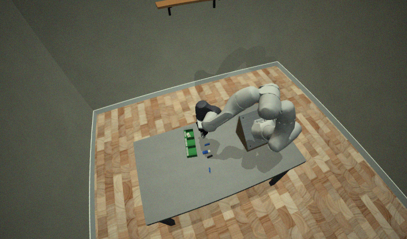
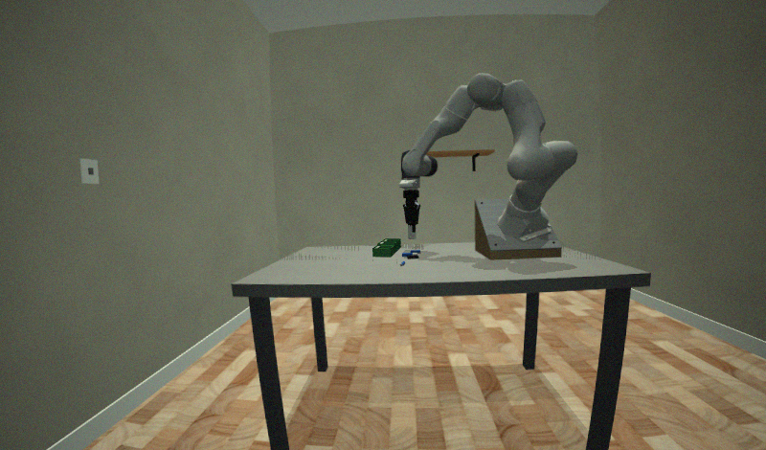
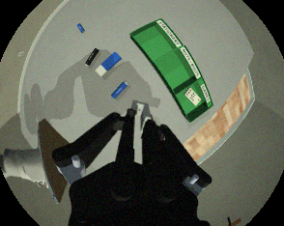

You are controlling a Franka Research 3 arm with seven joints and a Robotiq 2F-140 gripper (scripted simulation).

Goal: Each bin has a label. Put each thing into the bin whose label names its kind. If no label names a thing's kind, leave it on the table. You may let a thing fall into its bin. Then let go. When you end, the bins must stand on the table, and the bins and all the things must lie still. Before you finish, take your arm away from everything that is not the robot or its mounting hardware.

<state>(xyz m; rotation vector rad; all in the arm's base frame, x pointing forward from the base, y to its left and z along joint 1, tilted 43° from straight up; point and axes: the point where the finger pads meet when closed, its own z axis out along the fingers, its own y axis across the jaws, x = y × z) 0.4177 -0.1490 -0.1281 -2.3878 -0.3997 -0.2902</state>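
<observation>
Right now my hand is 120 mm short of the green bin, 70 mm above it and 20 mm to the left of it. Also, from my hand: white thing: 110 mm to the right, 100 mm ahead, 80 mm below; then blue-and-white piece: 120 mm to the left, 90 mm below, 20 mm ahead; then pale grey piece: 30 mm below.
</observation>
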